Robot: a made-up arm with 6 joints.
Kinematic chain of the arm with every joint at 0, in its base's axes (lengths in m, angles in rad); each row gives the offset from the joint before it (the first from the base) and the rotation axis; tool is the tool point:
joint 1: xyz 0 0 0.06 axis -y
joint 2: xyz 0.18 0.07 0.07 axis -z
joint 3: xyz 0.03 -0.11 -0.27 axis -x
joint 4: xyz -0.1 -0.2 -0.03 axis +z
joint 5: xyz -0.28 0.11 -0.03 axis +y
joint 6: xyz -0.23 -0.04 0 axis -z
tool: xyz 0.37 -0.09 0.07
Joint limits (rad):
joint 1: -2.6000..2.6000
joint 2: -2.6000..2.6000
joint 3: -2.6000..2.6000
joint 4: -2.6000..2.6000
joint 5: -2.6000..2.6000
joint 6: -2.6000..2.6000
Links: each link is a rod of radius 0.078 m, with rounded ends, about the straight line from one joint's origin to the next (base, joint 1, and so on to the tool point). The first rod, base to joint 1, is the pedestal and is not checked.
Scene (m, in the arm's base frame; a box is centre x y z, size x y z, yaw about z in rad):
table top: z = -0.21
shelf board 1: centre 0.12 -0.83 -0.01 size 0.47 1 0.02 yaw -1.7
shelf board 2: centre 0.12 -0.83 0.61 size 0.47 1 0.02 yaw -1.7
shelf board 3: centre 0.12 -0.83 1.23 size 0.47 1 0.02 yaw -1.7
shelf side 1: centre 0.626 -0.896 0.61 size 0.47 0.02 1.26 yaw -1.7
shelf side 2: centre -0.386 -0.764 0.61 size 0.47 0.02 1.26 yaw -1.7
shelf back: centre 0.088 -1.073 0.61 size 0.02 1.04 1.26 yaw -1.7
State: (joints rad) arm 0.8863 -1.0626 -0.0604 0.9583 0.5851 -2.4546
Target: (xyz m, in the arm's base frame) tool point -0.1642 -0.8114 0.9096
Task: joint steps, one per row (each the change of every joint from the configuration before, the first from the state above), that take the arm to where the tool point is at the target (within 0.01 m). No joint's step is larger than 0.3 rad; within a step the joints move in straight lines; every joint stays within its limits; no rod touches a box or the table.
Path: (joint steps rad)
1: -0.1461 -0.1295 -0.0410 -0.1042 0.2674 -0.0089
2: -0.1461 -0.1294 -0.0411 -0.1042 0.2674 -0.0090
3: -0.1461 -0.1295 -0.0410 -0.1042 0.2674 -0.0089
4: -0.1461 -0.1294 -0.0410 -0.1043 0.2674 -0.0089
5: 0.2259 -0.0059 0.1404 0.2416 -0.1402 -0.0274
6: 0.2260 -0.0059 0.1404 0.2416 -0.1402 -0.0275
7: 0.2259 -0.0059 0.1404 0.2416 -0.1403 -0.0274
8: 0.2259 -0.0059 0.1404 0.2416 -0.1402 -0.0274
9: 0.1868 0.1480 -0.0800 -0.0374 -0.2957 0.0000
10: 0.1868 0.1480 -0.0801 -0.0374 -0.2958 0.0000
11: 0.1867 0.1480 -0.0800 -0.0374 -0.2957 0.0000

